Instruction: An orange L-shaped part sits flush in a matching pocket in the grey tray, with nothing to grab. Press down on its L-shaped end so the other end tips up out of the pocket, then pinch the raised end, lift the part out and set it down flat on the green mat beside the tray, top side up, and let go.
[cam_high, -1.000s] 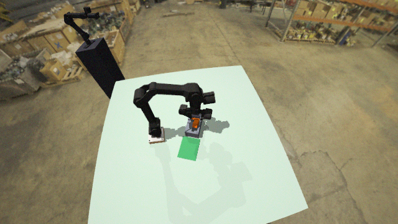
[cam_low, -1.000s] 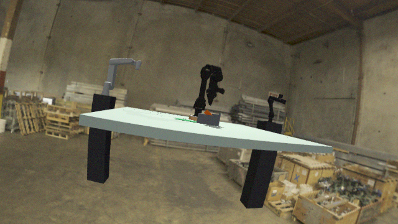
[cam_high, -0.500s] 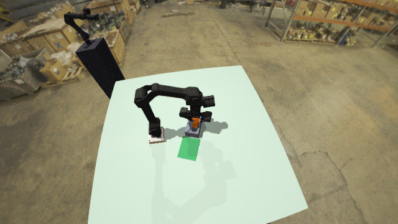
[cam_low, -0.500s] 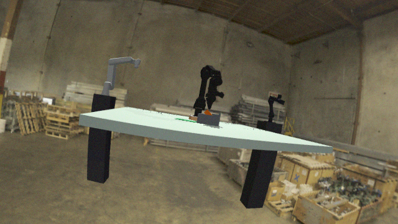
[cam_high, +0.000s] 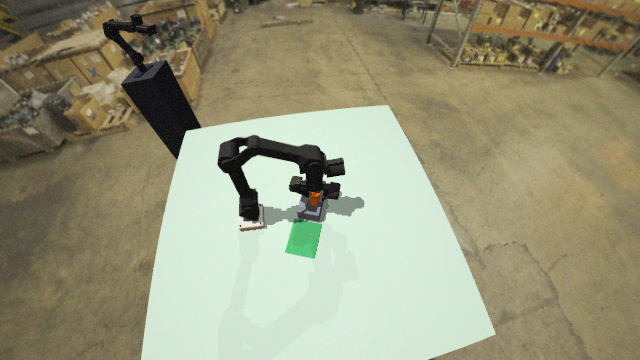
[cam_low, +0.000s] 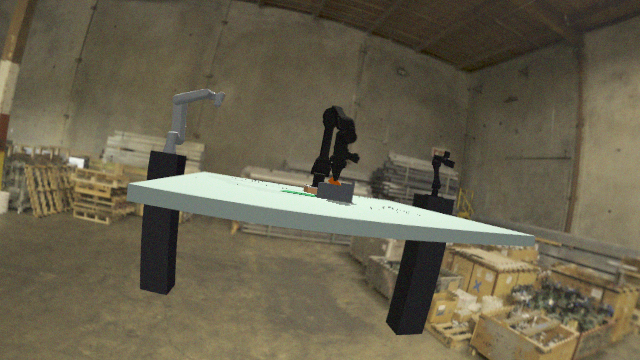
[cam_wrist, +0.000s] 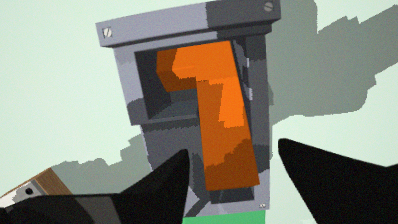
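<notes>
Right now the orange L-shaped part is 4 cm to the left of my gripper tip, 4 cm below it and 1 cm behind it. Round my gripper tip: green mat 14 cm to the right, 9 cm below, 6 cm behind.
</notes>
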